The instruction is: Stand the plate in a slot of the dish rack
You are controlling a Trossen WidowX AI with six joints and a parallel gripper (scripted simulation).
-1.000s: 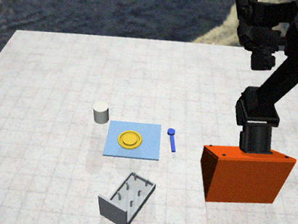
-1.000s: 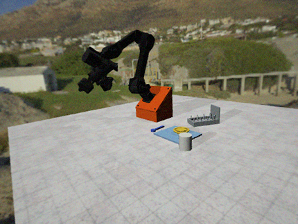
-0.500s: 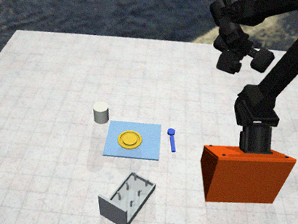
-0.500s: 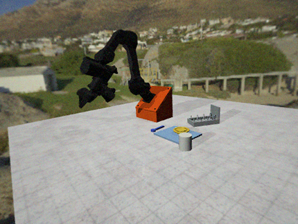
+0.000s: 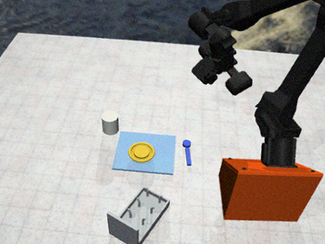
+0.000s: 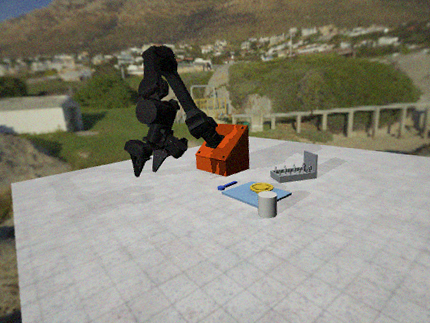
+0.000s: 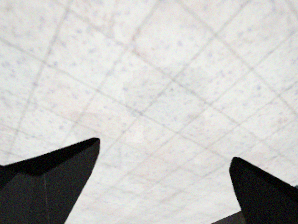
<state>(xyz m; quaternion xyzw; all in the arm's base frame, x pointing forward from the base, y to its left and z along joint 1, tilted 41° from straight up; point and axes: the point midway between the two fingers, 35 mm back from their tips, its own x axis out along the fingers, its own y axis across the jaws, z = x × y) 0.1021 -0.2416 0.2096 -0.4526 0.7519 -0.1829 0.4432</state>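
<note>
Now: gripper tip 220 mm short of the yellow plate, 250 mm to the right of it and 60 mm above it. Round my gripper tip: blue spoon 100 mm ahead, 210 mm to the left, 70 mm below; then light blue mat 210 mm ahead, 240 mm to the left, 70 mm below; then white cup 310 mm ahead, 160 mm to the left, 50 mm below.
</note>
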